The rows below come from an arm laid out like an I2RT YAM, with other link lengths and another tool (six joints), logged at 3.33 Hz.
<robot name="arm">
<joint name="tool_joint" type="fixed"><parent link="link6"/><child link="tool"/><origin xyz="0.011 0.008 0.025" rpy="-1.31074 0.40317 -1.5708"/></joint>
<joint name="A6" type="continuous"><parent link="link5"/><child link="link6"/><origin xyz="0.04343 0 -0.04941" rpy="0 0 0"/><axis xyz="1 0 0"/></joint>
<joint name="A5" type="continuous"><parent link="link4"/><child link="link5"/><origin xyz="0.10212 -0.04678 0.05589" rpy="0 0 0"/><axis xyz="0 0 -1"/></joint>
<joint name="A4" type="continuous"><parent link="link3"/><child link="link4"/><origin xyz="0.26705 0.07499 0.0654" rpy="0 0 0"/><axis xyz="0 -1 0"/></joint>
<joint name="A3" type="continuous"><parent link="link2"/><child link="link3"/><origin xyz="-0.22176 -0.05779 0" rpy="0 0 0"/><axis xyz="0 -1 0"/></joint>
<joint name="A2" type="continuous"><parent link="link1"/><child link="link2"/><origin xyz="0.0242 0.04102 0.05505" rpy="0 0 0"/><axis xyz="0 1 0"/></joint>
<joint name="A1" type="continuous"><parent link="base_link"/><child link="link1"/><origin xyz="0 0 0.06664" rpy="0 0 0"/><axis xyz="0 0 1"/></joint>
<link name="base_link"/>
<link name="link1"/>
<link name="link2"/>
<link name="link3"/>
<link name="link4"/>
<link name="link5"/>
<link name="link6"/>
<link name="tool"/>
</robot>
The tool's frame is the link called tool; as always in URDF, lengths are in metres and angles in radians. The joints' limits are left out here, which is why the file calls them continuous.
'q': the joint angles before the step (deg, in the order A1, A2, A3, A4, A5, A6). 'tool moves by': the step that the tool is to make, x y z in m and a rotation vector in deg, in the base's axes. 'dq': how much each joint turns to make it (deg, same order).
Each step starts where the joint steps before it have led.
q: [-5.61 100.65 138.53 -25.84 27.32 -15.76]
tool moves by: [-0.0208 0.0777 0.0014 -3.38 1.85 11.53]
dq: [11.69 -5.77 -5.90 -0.04 -0.55 -3.73]
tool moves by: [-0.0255 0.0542 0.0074 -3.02 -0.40 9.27]
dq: [9.04 -2.28 -0.82 -0.17 -0.88 -3.25]
